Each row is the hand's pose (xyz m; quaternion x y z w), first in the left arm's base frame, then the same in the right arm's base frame.
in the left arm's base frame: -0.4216 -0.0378 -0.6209 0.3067 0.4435 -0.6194 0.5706
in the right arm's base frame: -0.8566 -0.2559 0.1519 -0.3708 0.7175 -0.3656 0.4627
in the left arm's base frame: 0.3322 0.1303 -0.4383 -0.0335 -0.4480 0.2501 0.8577
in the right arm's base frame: -0.8693 0.3748 -0.3296 0.2594 0.1593 0.6207 0.7226
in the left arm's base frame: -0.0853 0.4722 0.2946 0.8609 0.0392 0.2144 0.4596
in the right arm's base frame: -0.5978 0.7737 0.4421 0.6645 0.6917 -0.1113 0.2601
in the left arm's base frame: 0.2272 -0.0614 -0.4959 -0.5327 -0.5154 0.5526 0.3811
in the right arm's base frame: -0.7686 0.1729 -0.3435 0.1428 -0.3571 0.8878 0.2527
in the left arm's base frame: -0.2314 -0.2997 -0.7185 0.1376 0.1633 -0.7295 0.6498
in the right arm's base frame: -0.7401 -0.3546 -0.1497 -0.4245 0.4800 -0.2932 0.7096
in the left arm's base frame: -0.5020 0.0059 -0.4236 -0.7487 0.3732 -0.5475 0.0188
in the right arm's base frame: -0.7494 -0.1576 0.3137 -0.9932 -0.1157 0.0105 0.0092
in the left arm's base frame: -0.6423 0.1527 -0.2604 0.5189 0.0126 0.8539 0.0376
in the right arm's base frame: -0.7387 -0.0558 0.5532 -0.8183 -0.3301 -0.3266 0.3387
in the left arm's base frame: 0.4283 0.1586 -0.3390 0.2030 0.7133 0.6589 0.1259
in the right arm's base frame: -0.8232 0.5050 -0.3583 -0.1620 -0.7052 -0.3545 0.5923
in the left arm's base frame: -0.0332 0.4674 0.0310 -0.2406 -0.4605 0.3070 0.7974
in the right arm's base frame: -0.7782 0.6412 0.2934 0.1566 0.0260 0.7463 0.6464
